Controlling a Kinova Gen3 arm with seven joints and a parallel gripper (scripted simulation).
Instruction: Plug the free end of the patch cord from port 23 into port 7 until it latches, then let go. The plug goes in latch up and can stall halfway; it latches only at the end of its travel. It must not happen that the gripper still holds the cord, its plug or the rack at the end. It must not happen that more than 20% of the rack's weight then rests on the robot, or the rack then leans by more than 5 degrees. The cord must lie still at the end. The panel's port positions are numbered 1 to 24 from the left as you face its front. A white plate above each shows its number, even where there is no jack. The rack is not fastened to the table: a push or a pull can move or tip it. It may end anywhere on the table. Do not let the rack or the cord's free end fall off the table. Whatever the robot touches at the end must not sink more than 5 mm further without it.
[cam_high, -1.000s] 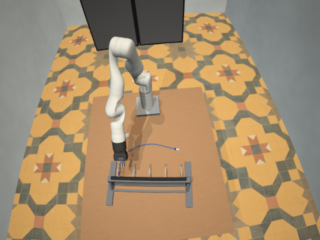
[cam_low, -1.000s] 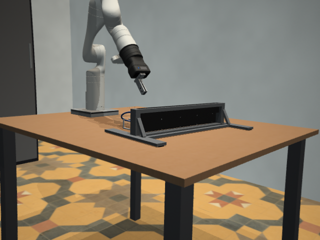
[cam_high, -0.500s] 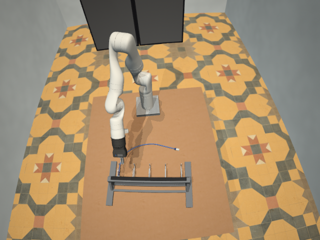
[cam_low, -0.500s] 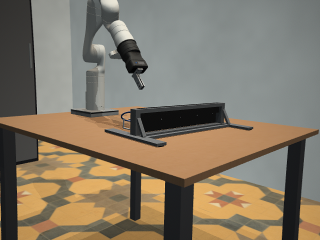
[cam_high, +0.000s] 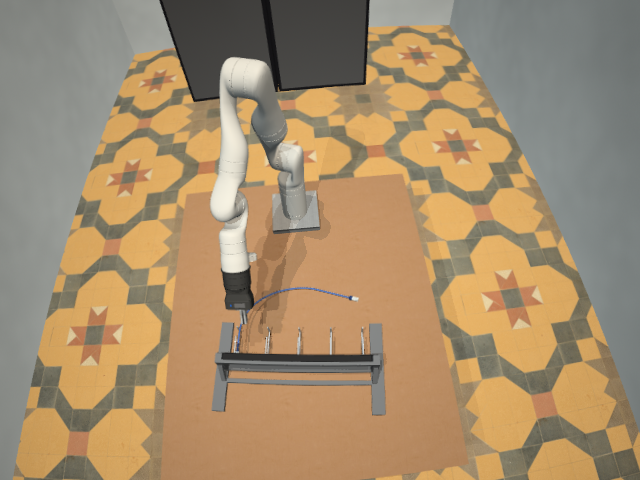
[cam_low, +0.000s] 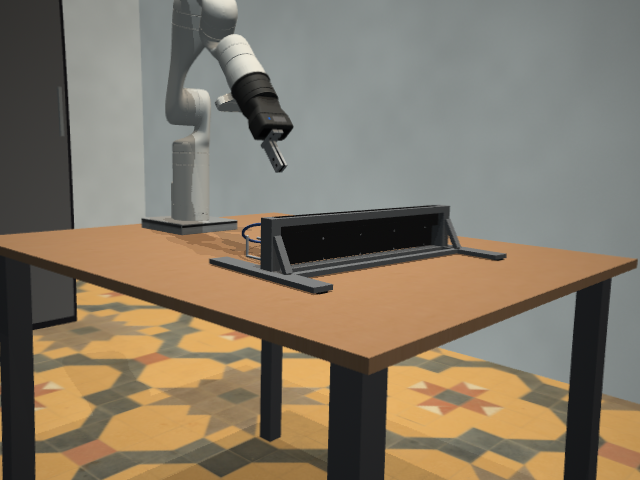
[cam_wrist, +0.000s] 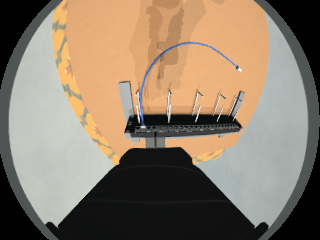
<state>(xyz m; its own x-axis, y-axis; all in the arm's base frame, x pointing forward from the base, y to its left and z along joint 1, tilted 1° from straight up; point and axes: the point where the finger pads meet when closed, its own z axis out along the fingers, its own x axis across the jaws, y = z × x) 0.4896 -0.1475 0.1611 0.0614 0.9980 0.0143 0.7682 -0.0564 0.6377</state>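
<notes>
Now: the patch cord plug 34 cm to the left of my hand, 19 cm below it and 11 cm behind it.
</notes>
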